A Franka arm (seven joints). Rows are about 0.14 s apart.
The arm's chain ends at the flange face. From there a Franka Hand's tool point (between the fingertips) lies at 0.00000 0.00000 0.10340 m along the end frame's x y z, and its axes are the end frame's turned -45 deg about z.
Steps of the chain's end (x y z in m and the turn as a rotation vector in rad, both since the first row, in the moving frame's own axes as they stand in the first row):
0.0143 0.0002 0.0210 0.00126 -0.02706 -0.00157
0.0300 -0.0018 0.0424 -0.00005 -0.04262 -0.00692
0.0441 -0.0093 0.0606 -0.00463 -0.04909 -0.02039
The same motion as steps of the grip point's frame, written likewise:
0.0081 0.0082 0.0210 0.02003 -0.01824 -0.00157
0.0194 0.0168 0.0423 0.03010 -0.03017 -0.00692
0.0338 0.0214 0.0605 0.03144 -0.03799 -0.02039

